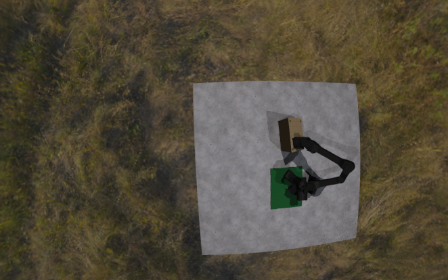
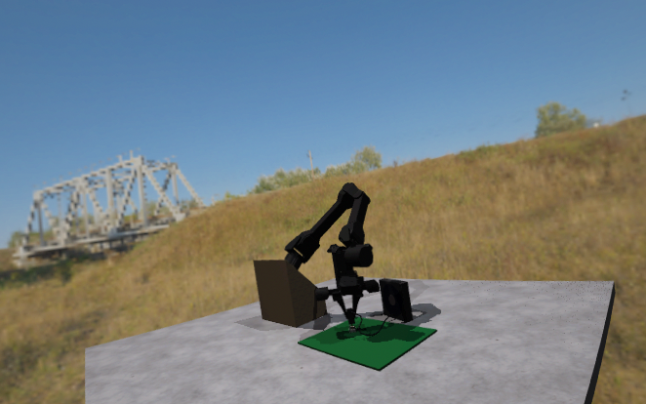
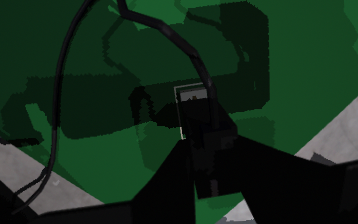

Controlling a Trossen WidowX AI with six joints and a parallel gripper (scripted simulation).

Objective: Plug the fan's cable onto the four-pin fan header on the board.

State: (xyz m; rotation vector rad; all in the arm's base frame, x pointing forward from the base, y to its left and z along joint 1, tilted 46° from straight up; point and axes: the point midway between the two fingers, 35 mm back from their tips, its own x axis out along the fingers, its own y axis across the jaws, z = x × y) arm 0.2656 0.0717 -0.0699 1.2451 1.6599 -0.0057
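The black fan plug lies 1 cm above my gripper tip. Round my gripper tip: black fan: 13 cm to the left, 7 cm ahead, 2 cm above; then green board: 7 cm ahead, 5 cm below, 4 cm to the right; then four-pin header: 4 cm below.
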